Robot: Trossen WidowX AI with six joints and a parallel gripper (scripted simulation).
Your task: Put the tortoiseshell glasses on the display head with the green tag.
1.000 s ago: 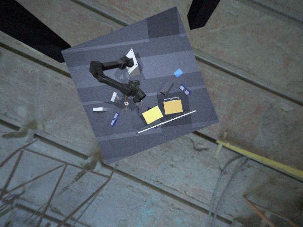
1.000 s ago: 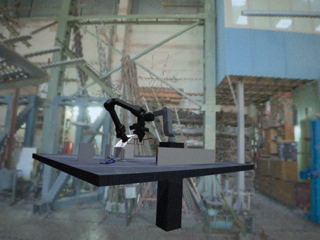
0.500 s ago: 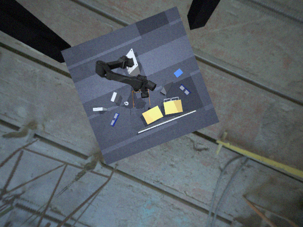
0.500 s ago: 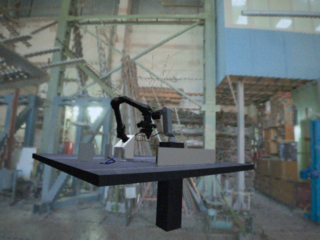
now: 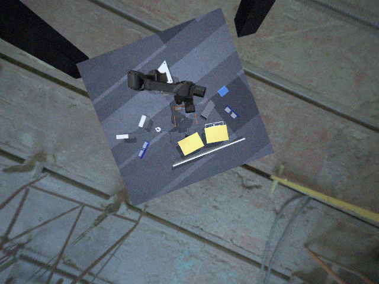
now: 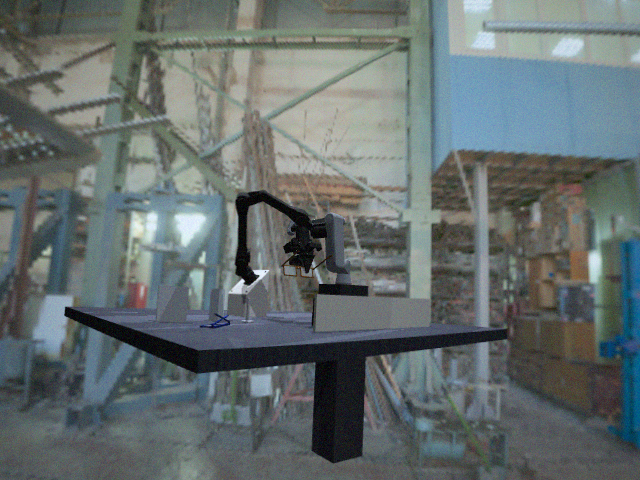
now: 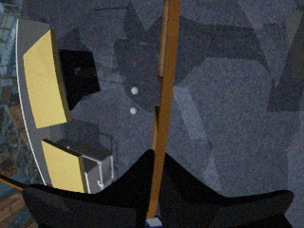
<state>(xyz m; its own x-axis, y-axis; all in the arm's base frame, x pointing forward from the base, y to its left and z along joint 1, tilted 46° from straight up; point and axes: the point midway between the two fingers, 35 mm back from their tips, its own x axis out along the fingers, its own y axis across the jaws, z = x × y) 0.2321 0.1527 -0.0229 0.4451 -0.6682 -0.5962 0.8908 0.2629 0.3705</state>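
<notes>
My gripper tip is 24 cm short of the orange-yellow display head, 5 cm to the left of it and 14 cm above it. Also, from my gripper tip: long white bar: 36 cm ahead, 7 cm to the left, 14 cm below; blue square: 10 cm behind, 32 cm to the left, 19 cm below; paler yellow head: 21 cm ahead, 17 cm to the left, 14 cm below.
</notes>
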